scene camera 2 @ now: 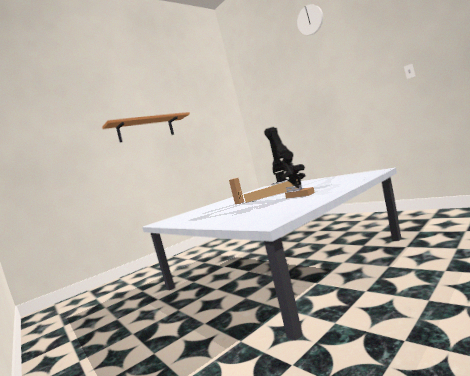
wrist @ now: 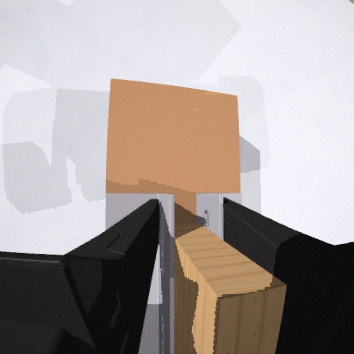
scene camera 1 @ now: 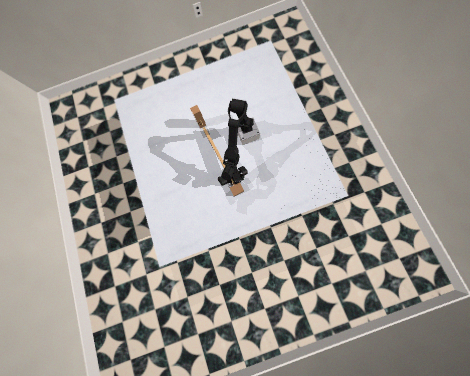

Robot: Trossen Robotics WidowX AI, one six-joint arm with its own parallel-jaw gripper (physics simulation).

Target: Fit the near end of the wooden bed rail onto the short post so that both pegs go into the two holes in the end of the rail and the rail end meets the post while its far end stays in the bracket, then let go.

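The wooden bed rail runs between two brown blocks. My gripper is shut on the rail near its near end. The low block, the short post, lies just beyond that end. In the wrist view a dark strip shows between the rail end and the post, with grey metal pieces on either side. The far end meets the foot of the upright block; bracket details are too small to tell. The pegs and holes cannot be made out clearly.
All stands on a white table. The arm's base stands beside the rail. The arm's shadows cross the table top. A wall shelf hangs well away from the table.
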